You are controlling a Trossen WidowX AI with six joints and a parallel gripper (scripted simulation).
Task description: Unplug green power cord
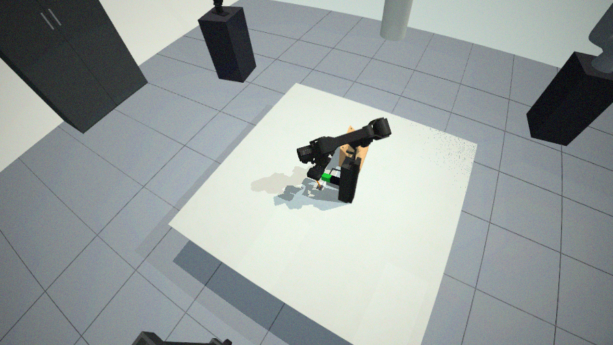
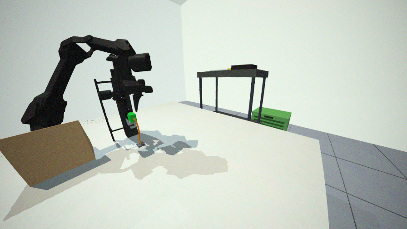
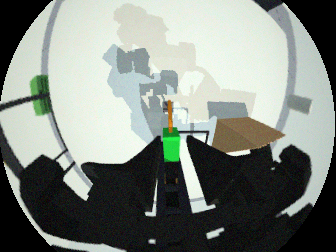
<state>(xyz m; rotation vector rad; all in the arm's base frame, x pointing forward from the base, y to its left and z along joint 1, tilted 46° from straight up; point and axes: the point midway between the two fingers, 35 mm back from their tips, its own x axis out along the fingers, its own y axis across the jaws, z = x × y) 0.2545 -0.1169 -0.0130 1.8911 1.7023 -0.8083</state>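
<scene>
Now: gripper tip 5 cm to the right of the green plug and 2 cm above it. Also, from my gripper tip: grey piece (1 cm to the right, 15 cm below).
</scene>
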